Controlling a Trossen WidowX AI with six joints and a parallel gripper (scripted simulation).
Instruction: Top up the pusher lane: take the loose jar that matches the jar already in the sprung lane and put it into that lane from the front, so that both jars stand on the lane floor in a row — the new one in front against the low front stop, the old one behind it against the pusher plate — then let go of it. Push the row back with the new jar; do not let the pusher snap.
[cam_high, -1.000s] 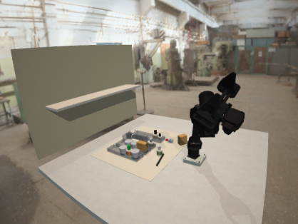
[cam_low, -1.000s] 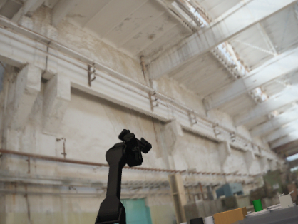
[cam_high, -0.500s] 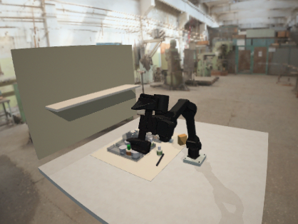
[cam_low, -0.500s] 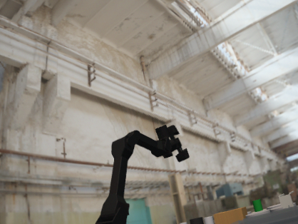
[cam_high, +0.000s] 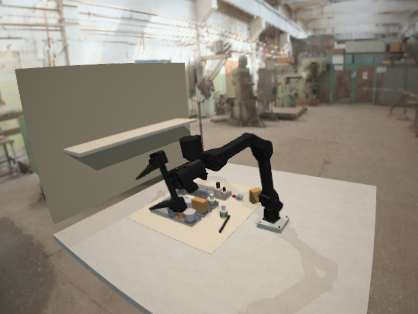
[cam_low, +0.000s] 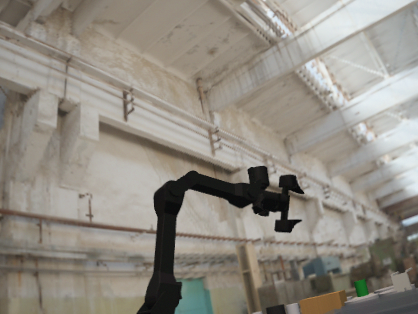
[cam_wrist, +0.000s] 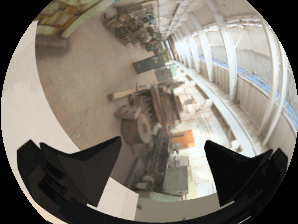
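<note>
Now: the black stick 43 cm to the right of my gripper tip, 35 cm below it and 12 cm ahead of it. From my gripper tip the other things lie so: brown box: 71 cm to the right, 32 cm below, 14 cm ahead; then shelf: 79 cm ahead, 41 cm to the right, 1 cm above.
</note>
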